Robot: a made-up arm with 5 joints.
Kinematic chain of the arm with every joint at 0, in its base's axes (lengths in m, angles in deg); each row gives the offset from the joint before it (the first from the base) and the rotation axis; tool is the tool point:
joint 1: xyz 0 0 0.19 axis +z
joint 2: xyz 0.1 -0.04 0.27 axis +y
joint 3: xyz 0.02 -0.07 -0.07 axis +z
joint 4: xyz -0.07 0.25 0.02 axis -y
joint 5: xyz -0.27 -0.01 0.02 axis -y
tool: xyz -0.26 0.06 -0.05
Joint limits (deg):
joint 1: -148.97..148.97
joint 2: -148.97..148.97
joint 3: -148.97..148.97
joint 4: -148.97..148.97
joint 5: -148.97..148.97
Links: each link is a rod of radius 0.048 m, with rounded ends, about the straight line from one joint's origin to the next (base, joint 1, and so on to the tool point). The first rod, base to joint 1, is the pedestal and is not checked.
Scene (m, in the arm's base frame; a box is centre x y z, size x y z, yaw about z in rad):
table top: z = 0
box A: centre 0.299 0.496 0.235 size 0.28 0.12 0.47 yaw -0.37
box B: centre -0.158 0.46 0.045 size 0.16 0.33 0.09 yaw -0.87
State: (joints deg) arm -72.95 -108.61 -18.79 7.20 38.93
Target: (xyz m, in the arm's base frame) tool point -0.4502 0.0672 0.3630
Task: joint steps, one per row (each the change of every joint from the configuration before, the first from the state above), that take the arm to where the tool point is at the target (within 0.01 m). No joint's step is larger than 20 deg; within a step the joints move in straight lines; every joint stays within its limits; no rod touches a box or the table.
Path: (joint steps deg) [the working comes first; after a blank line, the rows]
Joints at the target: -4.07 -40.44 18.81 -61.51 31.09
Straight joint move there: touches the table top.

1: 9.98 11.96 -0.46 -16.45 12.95
2: 9.99 11.96 -0.46 -16.44 12.96
3: 9.98 11.96 -0.45 -16.45 12.95
4: 9.98 11.95 -0.46 -16.44 12.96
5: 9.98 11.96 -0.46 -16.45 12.95
6: 2.65 -5.30 10.72 2.40 -16.26
7: 2.64 -5.30 10.72 2.40 -16.26
8: 2.64 -5.29 10.72 2.39 -16.26
9: 2.65 -5.30 10.73 2.40 -16.26
10: 2.64 -5.30 10.72 2.40 -16.26
11: 2.87 17.43 -6.86 0.76 4.34
12: 2.88 17.44 -6.86 0.77 4.35

